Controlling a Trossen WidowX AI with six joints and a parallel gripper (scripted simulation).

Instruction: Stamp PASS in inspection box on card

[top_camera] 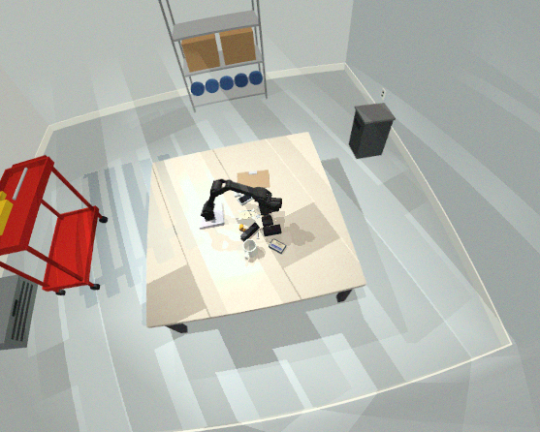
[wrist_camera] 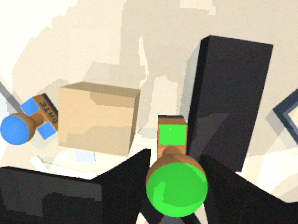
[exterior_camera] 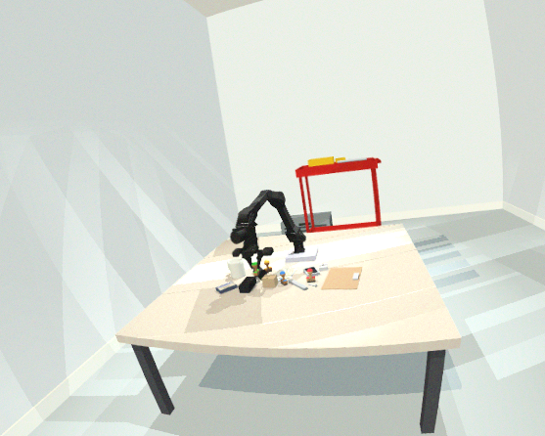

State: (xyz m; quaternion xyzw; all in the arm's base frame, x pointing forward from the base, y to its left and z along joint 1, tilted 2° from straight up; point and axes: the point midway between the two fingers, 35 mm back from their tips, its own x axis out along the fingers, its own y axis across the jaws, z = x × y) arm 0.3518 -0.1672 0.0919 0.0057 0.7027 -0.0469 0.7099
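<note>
Right now the dark ink pad is 250 mm to the left of my gripper tip, 90 mm behind it and 80 mm below it. Round my gripper tip: green-topped stamp (10 mm below); black box (70 mm below, 50 mm to the right, 20 mm ahead); tan block (60 mm to the left, 60 mm below, 10 mm ahead).
</note>
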